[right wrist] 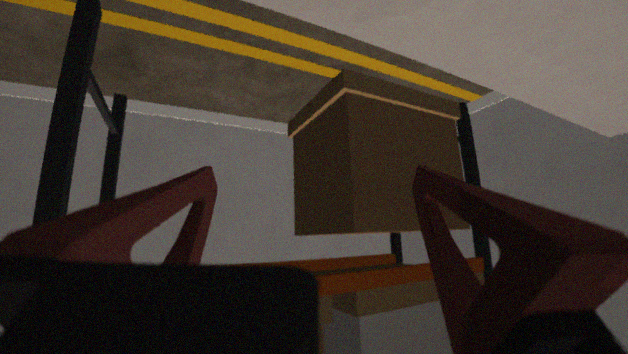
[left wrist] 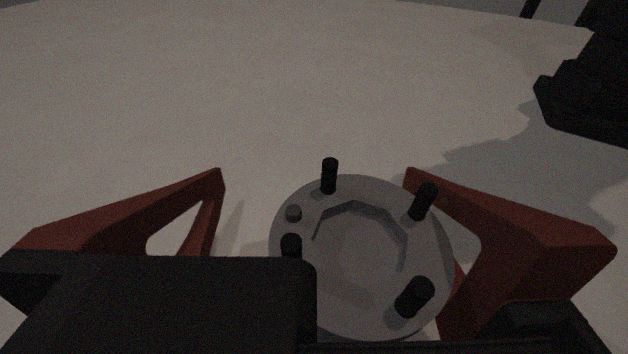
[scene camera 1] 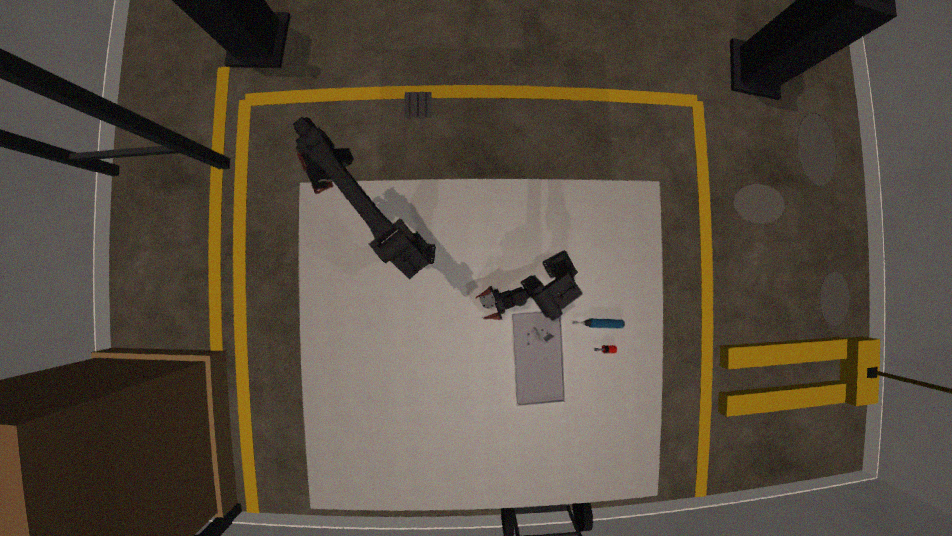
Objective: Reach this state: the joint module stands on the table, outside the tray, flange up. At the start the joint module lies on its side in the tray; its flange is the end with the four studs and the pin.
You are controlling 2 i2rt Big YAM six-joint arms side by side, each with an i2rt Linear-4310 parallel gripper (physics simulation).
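Frame: origin at the left arm's base, x down, y right, z back, level; centimetres.
Seen in the pictures: left gripper, between the fingertips: (left wrist: 313,177) (scene camera 1: 479,307); right gripper, between the fingertips: (right wrist: 314,177) (scene camera 1: 311,181); right arm's base, origin of its link: (left wrist: 577,113).
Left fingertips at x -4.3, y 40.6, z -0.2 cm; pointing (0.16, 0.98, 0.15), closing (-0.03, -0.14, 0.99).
Note:
Pixels of each thing's middle, then the offset from my left fingertips to it. Level surfaces: height alone.
- grey joint module, middle of its body: (left wrist: 351,267) (scene camera 1: 487,300) dx +0.6, dy -4.7, dz +0.9 cm
- white table, height of its surface: dx +4.3 cm
- grey tray, middle of its body: (scene camera 1: 538,358) dx +3.5, dy -13.1, dz -33.6 cm
- blue-handled screwdriver, middle of its body: (scene camera 1: 598,323) dx +2.4, dy -44.7, dz -32.4 cm
The grey joint module (scene camera 1: 487,301) (left wrist: 360,250) appears to stand upright on the white table (scene camera 1: 399,399), outside the tray and just off its upper left corner. Its flange faces up, with four black studs and the small pin showing in the left wrist view; its foot is hidden. My left gripper (scene camera 1: 483,306) (left wrist: 313,177) is open, its red fingers on either side of the module, with a gap at the left finger. The grey tray (scene camera 1: 539,386) lies below the left arm. My right gripper (scene camera 1: 310,174) (right wrist: 314,177) is open and empty, off the table's upper left corner.
Small grey and dark parts (scene camera 1: 547,336) lie in the tray's upper part. A blue-handled screwdriver (scene camera 1: 604,323) and a short red-handled one (scene camera 1: 609,348) lie right of the tray. The right arm's dark link (scene camera 1: 403,247) hangs over the table, upper left of the module.

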